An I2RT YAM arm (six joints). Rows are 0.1 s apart.
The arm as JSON. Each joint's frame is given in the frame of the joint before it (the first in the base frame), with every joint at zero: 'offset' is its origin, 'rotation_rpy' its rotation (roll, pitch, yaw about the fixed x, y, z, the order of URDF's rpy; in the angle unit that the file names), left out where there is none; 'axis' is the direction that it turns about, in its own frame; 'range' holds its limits. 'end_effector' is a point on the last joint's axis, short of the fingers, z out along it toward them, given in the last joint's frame.
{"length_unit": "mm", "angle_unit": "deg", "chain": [
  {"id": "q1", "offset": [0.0, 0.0, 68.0], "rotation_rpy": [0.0, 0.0, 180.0], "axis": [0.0, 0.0, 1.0], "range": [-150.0, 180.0]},
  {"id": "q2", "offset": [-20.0, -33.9, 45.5], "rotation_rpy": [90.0, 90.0, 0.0], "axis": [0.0, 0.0, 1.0], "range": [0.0, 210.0]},
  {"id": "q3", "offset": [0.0, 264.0, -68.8], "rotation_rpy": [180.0, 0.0, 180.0], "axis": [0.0, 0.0, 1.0], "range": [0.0, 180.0]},
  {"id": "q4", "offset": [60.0, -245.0, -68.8], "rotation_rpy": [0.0, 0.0, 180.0], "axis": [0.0, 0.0, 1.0], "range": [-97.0, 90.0]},
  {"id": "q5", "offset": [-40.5, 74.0, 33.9], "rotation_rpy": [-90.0, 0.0, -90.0], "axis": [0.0, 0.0, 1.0], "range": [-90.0, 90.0]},
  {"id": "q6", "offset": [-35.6, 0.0, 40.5], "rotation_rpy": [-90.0, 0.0, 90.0], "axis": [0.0, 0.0, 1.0], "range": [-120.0, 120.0]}
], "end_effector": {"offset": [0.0, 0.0, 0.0], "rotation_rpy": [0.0, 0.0, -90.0]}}
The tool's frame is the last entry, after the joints.
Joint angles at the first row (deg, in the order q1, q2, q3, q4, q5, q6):
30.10 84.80 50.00 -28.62 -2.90 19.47
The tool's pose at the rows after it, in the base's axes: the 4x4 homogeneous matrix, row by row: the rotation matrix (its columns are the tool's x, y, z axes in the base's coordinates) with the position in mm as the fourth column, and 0 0 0 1 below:
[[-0.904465 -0.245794 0.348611 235.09], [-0.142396 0.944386 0.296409 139.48], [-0.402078 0.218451 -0.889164 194.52], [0 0 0 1]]
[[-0.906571 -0.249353 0.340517 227.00], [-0.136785 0.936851 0.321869 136.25], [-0.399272 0.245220 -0.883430 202.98], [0 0 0 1]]
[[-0.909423 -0.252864 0.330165 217.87], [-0.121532 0.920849 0.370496 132.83], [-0.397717 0.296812 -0.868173 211.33], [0 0 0 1]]
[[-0.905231 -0.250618 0.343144 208.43], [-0.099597 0.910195 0.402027 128.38], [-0.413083 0.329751 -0.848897 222.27], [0 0 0 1]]
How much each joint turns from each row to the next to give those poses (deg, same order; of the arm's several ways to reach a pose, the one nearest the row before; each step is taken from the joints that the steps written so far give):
-0.03 -2.26 -0.45 -1.54 -1.79 -0.14
0.08 -2.77 -0.39 -1.92 -1.47 0.48
-0.02 -3.18 -0.80 -1.18 -2.74 1.03
0.04 -3.74 -0.58 -1.24 -1.18 1.16

